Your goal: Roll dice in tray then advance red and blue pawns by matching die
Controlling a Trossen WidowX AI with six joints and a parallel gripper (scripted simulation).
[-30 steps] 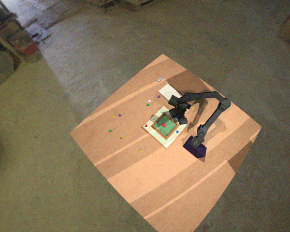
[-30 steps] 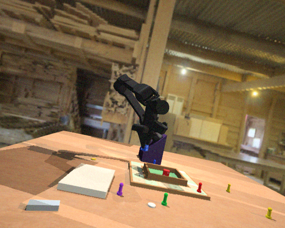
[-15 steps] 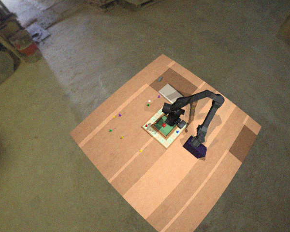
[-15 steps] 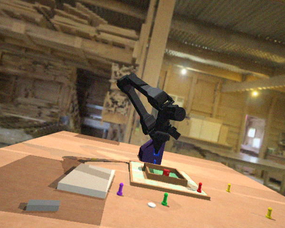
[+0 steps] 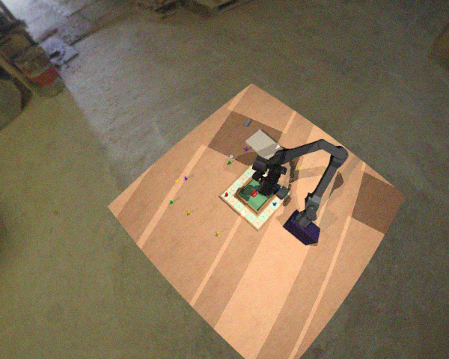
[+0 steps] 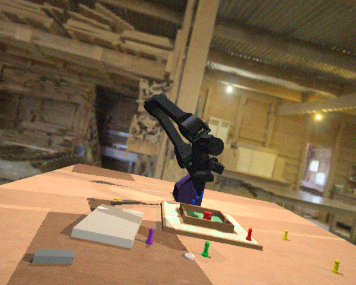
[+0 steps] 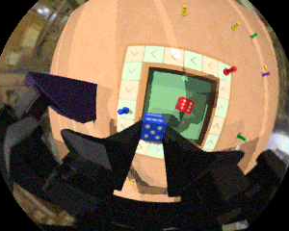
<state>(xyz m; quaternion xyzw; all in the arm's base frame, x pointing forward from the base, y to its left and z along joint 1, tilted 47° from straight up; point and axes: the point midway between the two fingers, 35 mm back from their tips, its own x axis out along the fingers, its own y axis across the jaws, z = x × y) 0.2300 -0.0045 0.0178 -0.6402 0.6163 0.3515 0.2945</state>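
The red pawn lies 15 cm to the left of my gripper tip, 15 cm ahead of it and 5 cm below it. Round my gripper tip: white disc (31 cm ahead, 8 cm below, 4 cm to the right); then green tray (7 cm below, 4 cm ahead, 3 cm to the left); then blue pawn (7 cm behind, 5 cm below).
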